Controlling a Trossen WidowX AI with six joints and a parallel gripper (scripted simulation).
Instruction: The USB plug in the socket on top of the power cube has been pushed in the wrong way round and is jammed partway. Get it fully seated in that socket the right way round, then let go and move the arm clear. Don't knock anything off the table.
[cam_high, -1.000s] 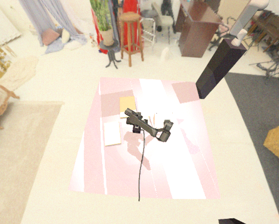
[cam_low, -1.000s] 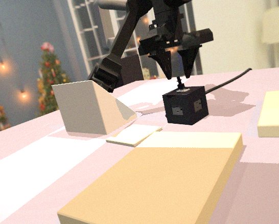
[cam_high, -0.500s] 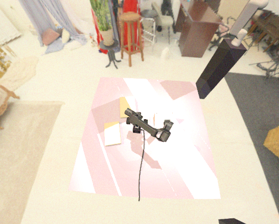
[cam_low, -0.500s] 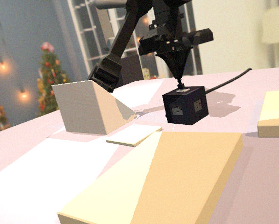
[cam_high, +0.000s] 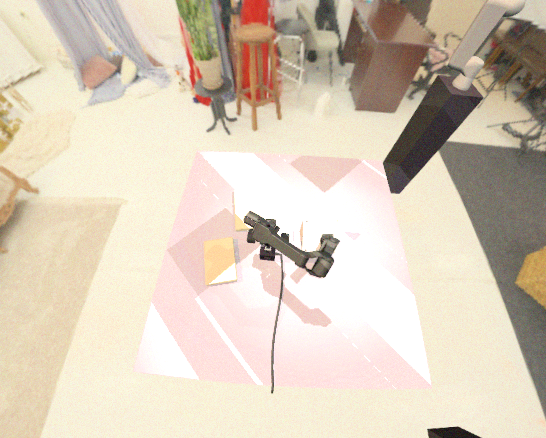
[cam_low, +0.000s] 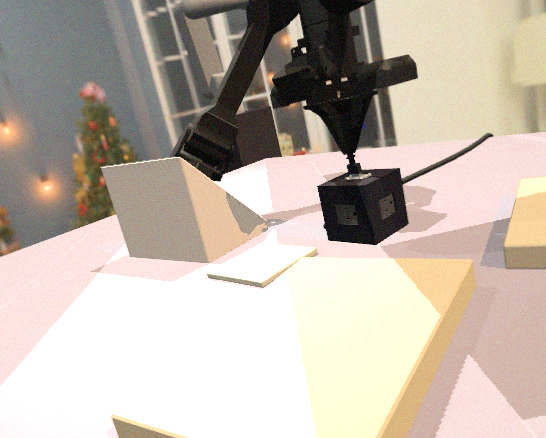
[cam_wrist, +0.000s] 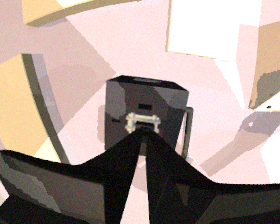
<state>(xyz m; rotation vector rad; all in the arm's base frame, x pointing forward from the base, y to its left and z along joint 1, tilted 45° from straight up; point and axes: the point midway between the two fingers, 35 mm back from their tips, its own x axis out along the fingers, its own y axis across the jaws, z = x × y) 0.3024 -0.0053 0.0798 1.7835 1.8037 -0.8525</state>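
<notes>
The socket lies 40 mm below my gripper tip and 10 mm to the left of it. Round my gripper tip: thin white pad 120 mm to the right, 100 mm below, 80 mm behind; then USB plug 20 mm below.
</notes>
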